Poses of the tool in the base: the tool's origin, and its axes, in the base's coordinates. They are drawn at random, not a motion.
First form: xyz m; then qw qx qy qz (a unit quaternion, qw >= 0).
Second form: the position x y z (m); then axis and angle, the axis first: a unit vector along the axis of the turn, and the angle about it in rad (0 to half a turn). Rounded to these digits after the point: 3 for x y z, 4 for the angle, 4 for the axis.
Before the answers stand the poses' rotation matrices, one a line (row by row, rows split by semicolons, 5 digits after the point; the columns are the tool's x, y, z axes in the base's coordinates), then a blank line. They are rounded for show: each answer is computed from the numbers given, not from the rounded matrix.
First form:
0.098 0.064 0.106 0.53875 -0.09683 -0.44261 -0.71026
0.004 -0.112 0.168 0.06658 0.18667 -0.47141 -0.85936
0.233 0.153 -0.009 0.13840 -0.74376 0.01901 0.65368
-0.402 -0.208 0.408 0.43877 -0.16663 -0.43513 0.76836
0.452 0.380 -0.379 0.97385 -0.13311 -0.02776 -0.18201
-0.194 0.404 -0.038 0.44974 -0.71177 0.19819 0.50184
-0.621 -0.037 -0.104 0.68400 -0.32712 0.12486 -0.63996
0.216 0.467 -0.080 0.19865 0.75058 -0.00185 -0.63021
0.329 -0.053 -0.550 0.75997 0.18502 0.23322 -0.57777
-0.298 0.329 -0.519 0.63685 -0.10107 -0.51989 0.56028
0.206 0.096 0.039 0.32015 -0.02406 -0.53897 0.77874
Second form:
-0.40075 0.85102 -0.33936; -0.67959 -0.02769 0.73307; 0.61446 0.52440 0.58944
-0.92144 -0.06156 -0.38360; -0.29043 -0.54668 0.78536; -0.25806 0.83507 0.48586
0.14468 -0.20922 -0.96711; 0.15266 -0.96097 0.23073; -0.97763 -0.18102 -0.10709
-0.55943 -0.52926 -0.63791; 0.81928 -0.23629 -0.52245; 0.12578 -0.81490 0.56579
0.93220 0.36189 -0.00561; -0.34711 0.89831 0.26936; 0.10252 -0.24915 0.96302
0.41776 -0.73352 -0.53612; 0.16926 -0.51691 0.83914; -0.89265 -0.44130 -0.09179
0.14972 0.79378 0.58949; -0.95715 -0.03311 0.28769; 0.24788 -0.60731 0.75481
0.20566 0.24761 -0.94678; -0.25316 -0.92107 -0.29587; -0.94531 0.30054 -0.12675
0.22358 0.96448 0.14068; -0.79188 0.26390 -0.55072; -0.56828 0.01172 0.82275
-0.16841 -0.60854 -0.77544; 0.81873 0.35174 -0.45384; 0.54893 -0.71131 0.43899
-0.79385 -0.47269 -0.38258; 0.52456 -0.21403 -0.82403; 0.30763 -0.85484 0.41786

0.098 0.064 0.106 -0.1149 -0.5254 -0.8431 2.0037
0.004 -0.112 0.168 0.1871 -0.4725 -0.8613 3.0083
0.233 0.153 -0.009 -0.7510 0.0192 0.6600 2.8639
-0.402 -0.208 0.408 -0.1854 -0.4842 0.8551 2.2331
0.452 0.380 -0.379 -0.5859 -0.1222 -0.8011 0.4584
-0.194 0.404 -0.038 -0.7969 0.2219 0.5619 2.2086
-0.621 -0.037 -0.104 -0.4484 0.1712 -0.8773 1.6351
0.216 0.467 -0.080 0.7658 -0.0019 -0.6430 2.7416
0.329 -0.053 -0.550 0.2847 0.3588 -0.8889 1.4151
-0.298 0.329 -0.519 -0.1311 -0.6743 0.7267 1.7608
0.206 0.096 0.039 -0.0254 -0.5689 0.8220 2.4898

